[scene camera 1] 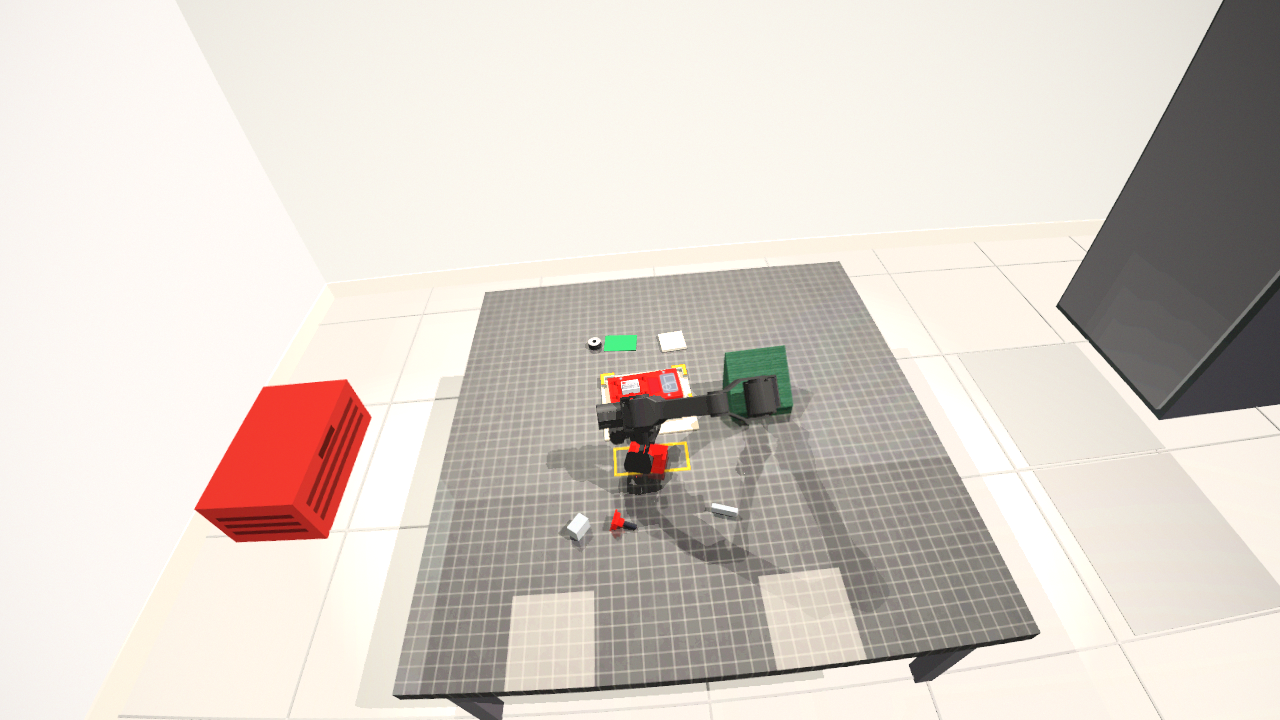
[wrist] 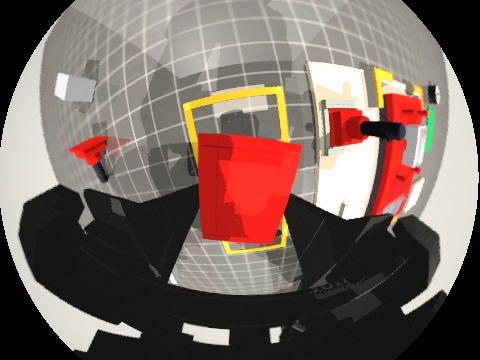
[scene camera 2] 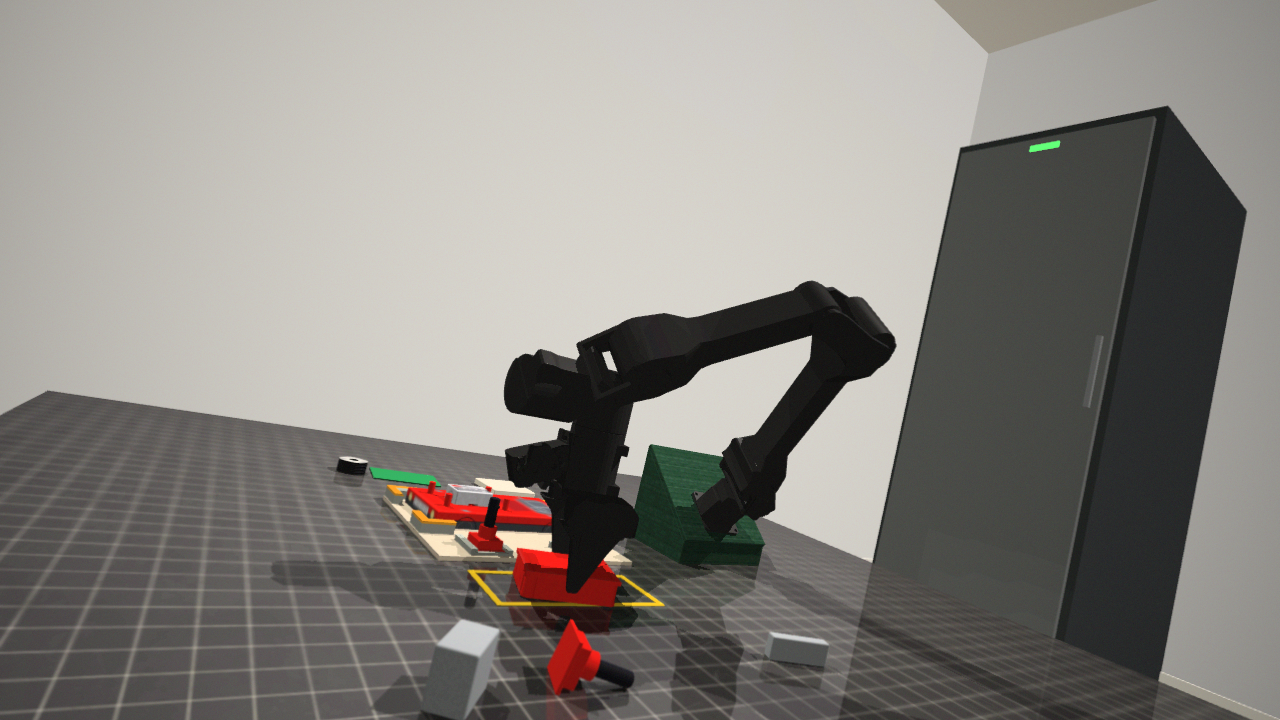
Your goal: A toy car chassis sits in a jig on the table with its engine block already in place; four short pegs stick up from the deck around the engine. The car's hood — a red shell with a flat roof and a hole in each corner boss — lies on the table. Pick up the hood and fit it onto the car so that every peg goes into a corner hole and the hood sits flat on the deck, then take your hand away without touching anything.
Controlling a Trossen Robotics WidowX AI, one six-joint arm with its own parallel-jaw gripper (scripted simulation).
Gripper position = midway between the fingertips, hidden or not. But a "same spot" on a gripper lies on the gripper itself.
gripper: scene camera 1; wrist 243, 192; scene camera 2
same spot on cream jig: [wrist: 344, 179] = [scene camera 2: 526, 548]
same spot on gripper: [scene camera 1: 641, 462] = [scene camera 2: 617, 502]
